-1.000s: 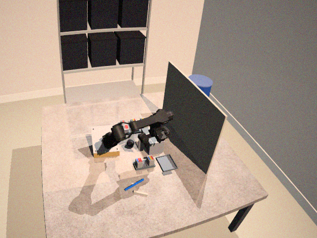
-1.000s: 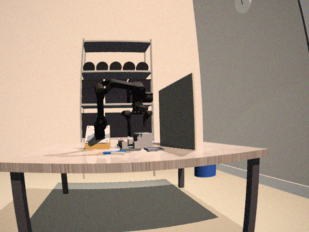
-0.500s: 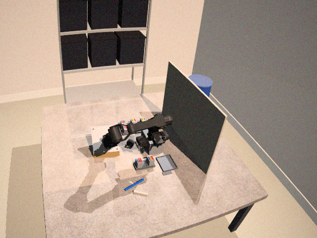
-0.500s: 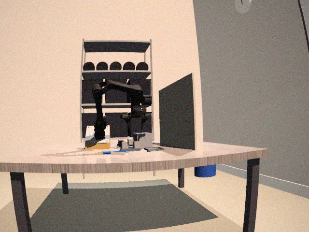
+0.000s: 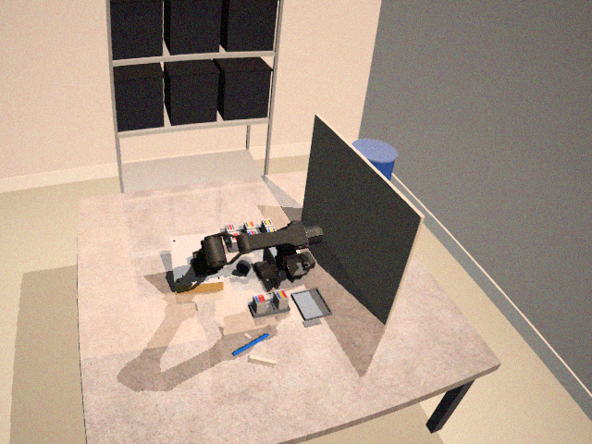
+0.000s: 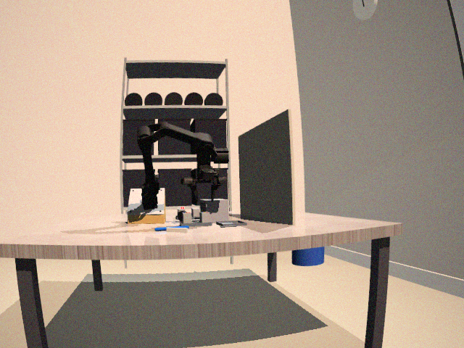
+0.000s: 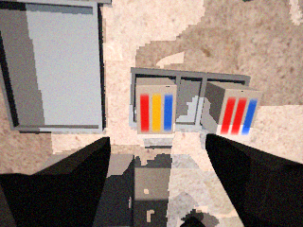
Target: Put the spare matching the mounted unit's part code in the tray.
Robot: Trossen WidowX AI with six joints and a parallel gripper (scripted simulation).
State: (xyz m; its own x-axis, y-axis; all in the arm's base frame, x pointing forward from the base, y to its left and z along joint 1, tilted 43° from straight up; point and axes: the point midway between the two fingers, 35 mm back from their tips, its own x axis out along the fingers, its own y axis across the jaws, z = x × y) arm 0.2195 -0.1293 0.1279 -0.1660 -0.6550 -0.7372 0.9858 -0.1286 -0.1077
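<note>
The low grey holder lies 4 cm behind my gripper tip and 9 cm below it. From my gripper tip the other things lie so: tall dark panel: 31 cm ahead, 13 cm to the left, 13 cm above; then flat grey tray: 10 cm ahead, 4 cm to the right, 9 cm below; then grey mounted unit: 8 cm ahead, 15 cm to the left, 4 cm below.
</note>
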